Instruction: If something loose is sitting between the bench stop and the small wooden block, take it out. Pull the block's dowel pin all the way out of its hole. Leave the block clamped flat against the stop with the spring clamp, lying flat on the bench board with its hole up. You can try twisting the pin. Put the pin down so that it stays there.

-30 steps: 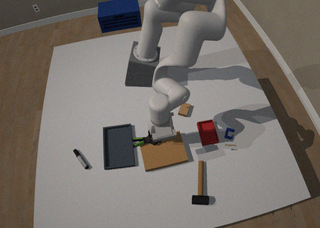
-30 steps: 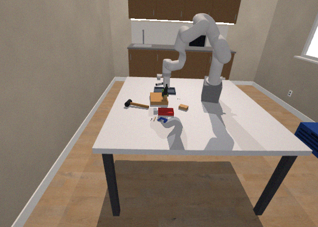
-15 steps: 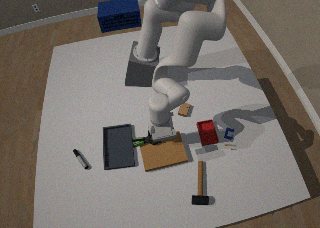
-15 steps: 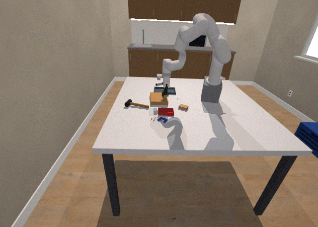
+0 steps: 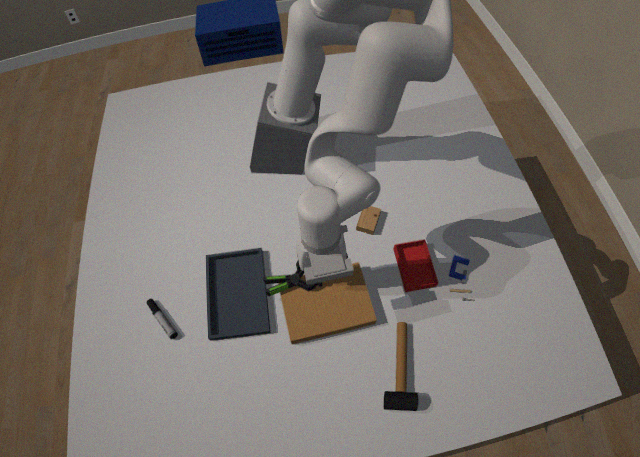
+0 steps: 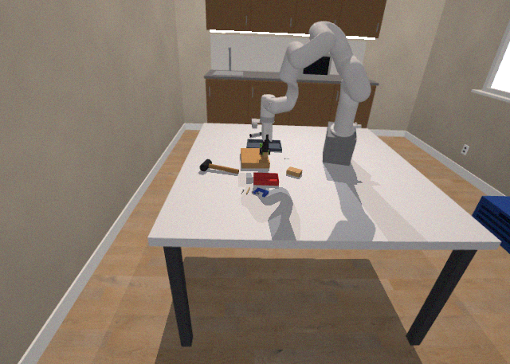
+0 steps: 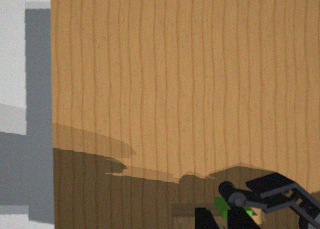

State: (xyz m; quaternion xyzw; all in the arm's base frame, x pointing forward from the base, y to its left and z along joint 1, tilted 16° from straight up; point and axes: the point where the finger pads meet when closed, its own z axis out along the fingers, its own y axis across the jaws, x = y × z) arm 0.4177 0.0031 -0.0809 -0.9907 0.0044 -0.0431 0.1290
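Now: hand 2 cm above the dowel pin. Round my hand: red box 23 cm to the left, 7 cm below, 2 cm ahead; then grey tray 21 cm to the right, 7 cm below, 2 cm behind; then small wooden block 4 cm below.
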